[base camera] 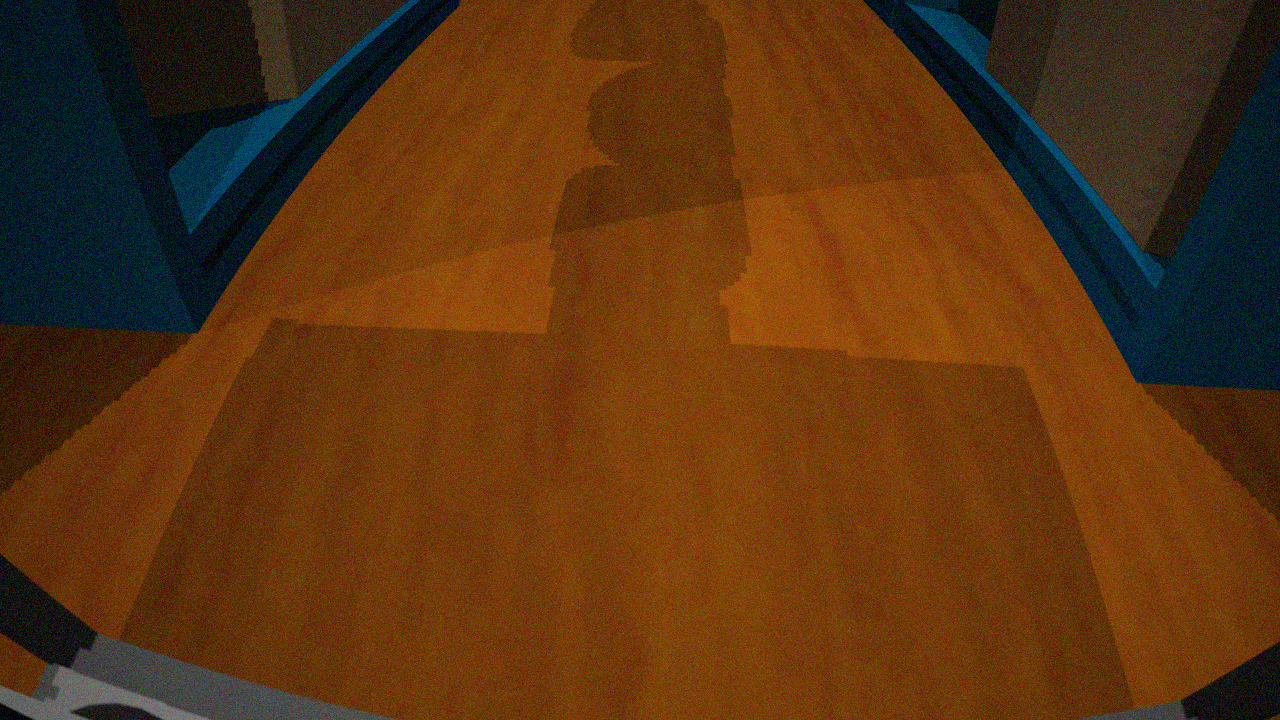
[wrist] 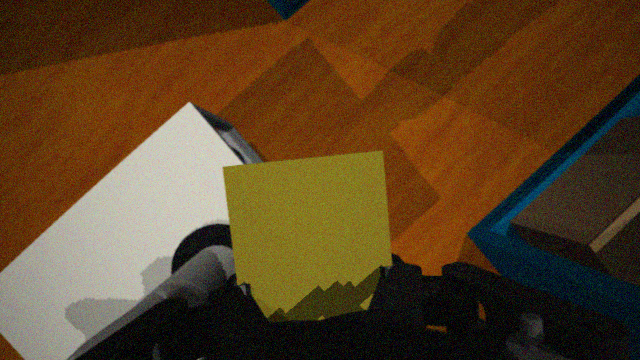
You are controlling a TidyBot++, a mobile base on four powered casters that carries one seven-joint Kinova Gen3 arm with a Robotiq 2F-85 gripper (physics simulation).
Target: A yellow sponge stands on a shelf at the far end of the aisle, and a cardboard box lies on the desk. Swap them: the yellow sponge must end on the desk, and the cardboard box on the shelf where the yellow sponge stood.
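Pixels of known places: gripper, between the fingertips: (wrist: 315,272); arm's base, origin of its link: (wrist: 218,271).
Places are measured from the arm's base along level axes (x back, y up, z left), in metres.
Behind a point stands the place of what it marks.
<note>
The yellow sponge (wrist: 307,220) {x -0.222, y 0.423, z 0.024 m} is between the fingers of my gripper (wrist: 315,272) {x -0.203, y 0.387, z -0.003 m} in the wrist view. My gripper is shut on it, with a black finger at each side of its lower part. The sponge is held above the white top of my base (wrist: 150,185) {x -0.006, y -0.014, z 0.187 m} and the floor. The far parts of the fingers are dark and hard to make out. The gripper does not show in the base camera view. The cardboard box of the task and the desk cannot be made out in either view.
Blue shelf units stand on the left (base camera: 80,205) {x -0.447, y -0.261, z 0.464 m} and right (base camera: 1226,304) {x -0.460, y -0.299, z -0.480 m} of the aisle, with brown boxes on them (base camera: 1127,116) {x -0.654, y -0.227, z -0.444 m} (wrist: 575,200) {x -0.667, y -0.188, z -0.444 m}. The wooden floor (base camera: 644,501) {x -0.336, y -0.397, z 0.004 m} runs ahead between them, crossed by my shadow. The right unit's corner (wrist: 492,237) {x -0.480, y -0.282, z -0.427 m} shows in the wrist view.
</note>
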